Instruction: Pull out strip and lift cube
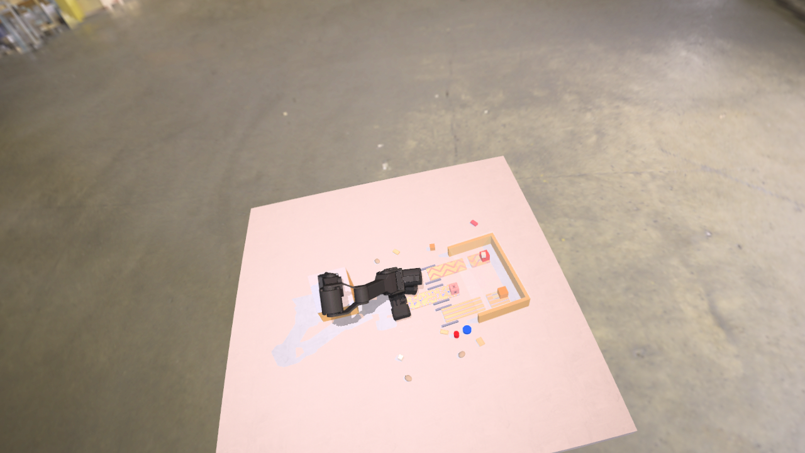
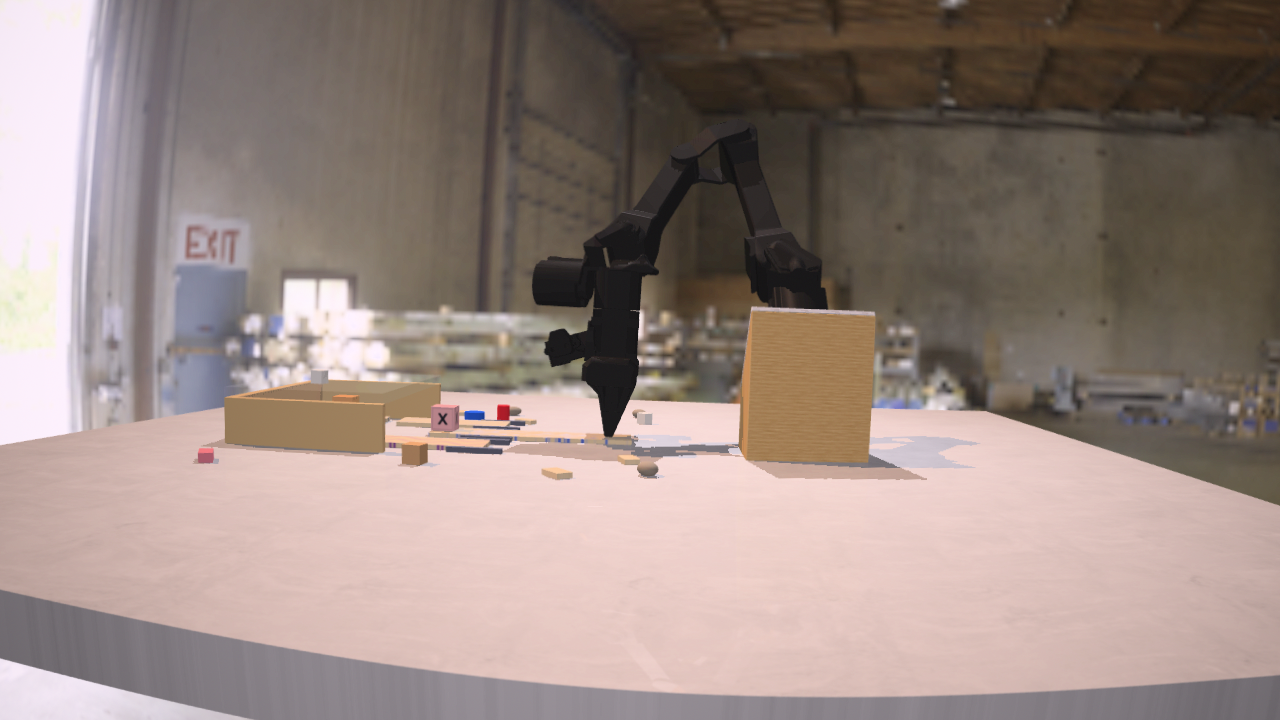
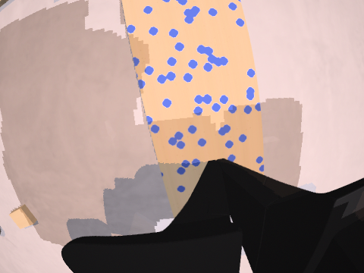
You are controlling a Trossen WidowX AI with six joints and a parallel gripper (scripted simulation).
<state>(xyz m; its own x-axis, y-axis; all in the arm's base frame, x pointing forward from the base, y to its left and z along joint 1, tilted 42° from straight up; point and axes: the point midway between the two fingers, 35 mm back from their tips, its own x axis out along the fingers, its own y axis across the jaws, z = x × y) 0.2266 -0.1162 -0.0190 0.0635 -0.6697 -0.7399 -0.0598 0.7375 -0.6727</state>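
Now: the pink cube marked x 21 cm ahead of my gripper tip, 2 cm above it and 1 cm to the left of it. Round my gripper tip: blue disc 21 cm ahead, 15 cm to the right; red cylinder 17 cm ahead, 16 cm to the right, 1 cm above.
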